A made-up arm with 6 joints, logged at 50 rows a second.
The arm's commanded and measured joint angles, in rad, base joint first. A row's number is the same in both.
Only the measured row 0 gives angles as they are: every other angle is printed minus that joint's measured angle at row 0.
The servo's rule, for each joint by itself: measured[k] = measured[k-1] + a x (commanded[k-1-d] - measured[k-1]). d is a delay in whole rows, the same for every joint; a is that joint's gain. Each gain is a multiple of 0.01, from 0.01 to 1. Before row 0 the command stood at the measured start. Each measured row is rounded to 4 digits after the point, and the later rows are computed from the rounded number. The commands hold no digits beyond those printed.
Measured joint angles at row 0:
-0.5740 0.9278 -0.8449 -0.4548 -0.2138 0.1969
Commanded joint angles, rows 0 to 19:
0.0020 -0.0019 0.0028 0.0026 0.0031 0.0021
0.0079 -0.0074 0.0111 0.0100 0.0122 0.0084
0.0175 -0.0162 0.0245 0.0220 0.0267 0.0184
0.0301 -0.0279 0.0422 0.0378 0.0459 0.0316
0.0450 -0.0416 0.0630 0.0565 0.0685 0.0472
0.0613 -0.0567 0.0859 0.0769 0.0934 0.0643
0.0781 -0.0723 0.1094 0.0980 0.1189 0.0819
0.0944 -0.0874 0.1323 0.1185 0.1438 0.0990
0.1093 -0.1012 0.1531 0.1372 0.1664 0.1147
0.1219 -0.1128 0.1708 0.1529 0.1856 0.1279
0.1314 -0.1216 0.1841 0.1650 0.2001 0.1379
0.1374 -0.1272 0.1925 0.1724 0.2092 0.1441
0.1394 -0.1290 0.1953 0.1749 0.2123 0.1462
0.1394 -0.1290 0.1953 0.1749 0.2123 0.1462
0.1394 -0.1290 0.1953 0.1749 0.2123 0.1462
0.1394 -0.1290 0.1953 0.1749 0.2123 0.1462
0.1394 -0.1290 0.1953 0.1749 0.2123 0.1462
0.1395 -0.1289 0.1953 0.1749 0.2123 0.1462
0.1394 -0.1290 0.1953 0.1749 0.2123 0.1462
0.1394 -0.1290 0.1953 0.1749 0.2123 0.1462
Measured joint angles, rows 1 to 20:
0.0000 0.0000 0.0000 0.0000 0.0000 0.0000
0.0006 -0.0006 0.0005 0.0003 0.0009 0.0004
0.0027 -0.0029 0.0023 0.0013 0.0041 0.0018
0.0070 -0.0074 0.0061 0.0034 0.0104 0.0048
0.0137 -0.0144 0.0122 0.0068 0.0203 0.0096
0.0228 -0.0236 0.0208 0.0118 0.0338 0.0164
0.0340 -0.0349 0.0319 0.0183 0.0505 0.0250
0.0468 -0.0476 0.0451 0.0263 0.0697 0.0352
0.0606 -0.0611 0.0599 0.0355 0.0904 0.0467
0.0747 -0.0747 0.0757 0.0457 0.1117 0.0589
0.0884 -0.0877 0.0919 0.0564 0.1324 0.0713
0.1009 -0.0992 0.1076 0.0673 0.1514 0.0833
0.1115 -0.1087 0.1220 0.0778 0.1676 0.0942
0.1196 -0.1156 0.1345 0.0875 0.1801 0.1036
0.1253 -0.1202 0.1448 0.0962 0.1891 0.1113
0.1294 -0.1232 0.1534 0.1041 0.1956 0.1176
0.1323 -0.1252 0.1605 0.1112 0.2003 0.1227
0.1344 -0.1265 0.1664 0.1176 0.2037 0.1269
0.1359 -0.1273 0.1713 0.1233 0.2061 0.1304
0.1369 -0.1279 0.1754 0.1285 0.2078 0.1332
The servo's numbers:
d 1
a 0.29 0.34 0.17 0.10 0.28 0.18

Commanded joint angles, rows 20 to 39:
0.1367 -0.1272 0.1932 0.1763 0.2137 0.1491
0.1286 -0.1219 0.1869 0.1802 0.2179 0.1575
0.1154 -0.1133 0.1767 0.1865 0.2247 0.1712
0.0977 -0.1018 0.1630 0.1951 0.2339 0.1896
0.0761 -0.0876 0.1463 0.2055 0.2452 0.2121
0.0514 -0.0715 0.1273 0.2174 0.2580 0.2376
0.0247 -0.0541 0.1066 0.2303 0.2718 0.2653
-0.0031 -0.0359 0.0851 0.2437 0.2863 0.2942
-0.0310 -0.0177 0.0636 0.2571 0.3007 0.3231
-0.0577 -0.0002 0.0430 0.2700 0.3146 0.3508
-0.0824 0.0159 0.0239 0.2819 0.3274 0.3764
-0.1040 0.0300 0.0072 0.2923 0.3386 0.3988
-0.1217 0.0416 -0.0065 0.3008 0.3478 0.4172
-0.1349 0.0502 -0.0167 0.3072 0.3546 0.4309
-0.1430 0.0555 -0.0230 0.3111 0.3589 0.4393
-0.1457 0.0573 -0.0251 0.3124 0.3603 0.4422
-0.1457 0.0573 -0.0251 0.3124 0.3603 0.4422
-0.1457 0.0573 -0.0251 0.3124 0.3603 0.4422
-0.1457 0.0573 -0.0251 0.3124 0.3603 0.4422
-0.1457 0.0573 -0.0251 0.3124 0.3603 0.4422
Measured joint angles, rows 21 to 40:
0.1376 -0.1283 0.1788 0.1331 0.2091 0.1355
0.1373 -0.1279 0.1812 0.1374 0.2104 0.1379
0.1348 -0.1259 0.1822 0.1417 0.2125 0.1414
0.1292 -0.1216 0.1813 0.1462 0.2159 0.1468
0.1201 -0.1149 0.1782 0.1511 0.2209 0.1545
0.1073 -0.1056 0.1728 0.1565 0.2277 0.1649
0.0911 -0.0940 0.1651 0.1626 0.2362 0.1780
0.0718 -0.0804 0.1552 0.1694 0.2462 0.1937
0.0501 -0.0653 0.1433 0.1768 0.2574 0.2118
0.0266 -0.0491 0.1298 0.1848 0.2695 0.2318
0.0022 -0.0325 0.1150 0.1933 0.2821 0.2532
-0.0223 -0.0160 0.0995 0.2022 0.2948 0.2754
-0.0460 -0.0004 0.0838 0.2112 0.3071 0.2976
-0.0680 0.0139 0.0684 0.2202 0.3185 0.3191
-0.0874 0.0262 0.0539 0.2289 0.3286 0.3392
-0.1035 0.0362 0.0408 0.2371 0.3371 0.3572
-0.1157 0.0434 0.0296 0.2446 0.3436 0.3725
-0.1244 0.0481 0.0203 0.2514 0.3483 0.3850
-0.1306 0.0512 0.0126 0.2575 0.3517 0.3953
-0.1350 0.0533 0.0062 0.2630 0.3541 0.4037

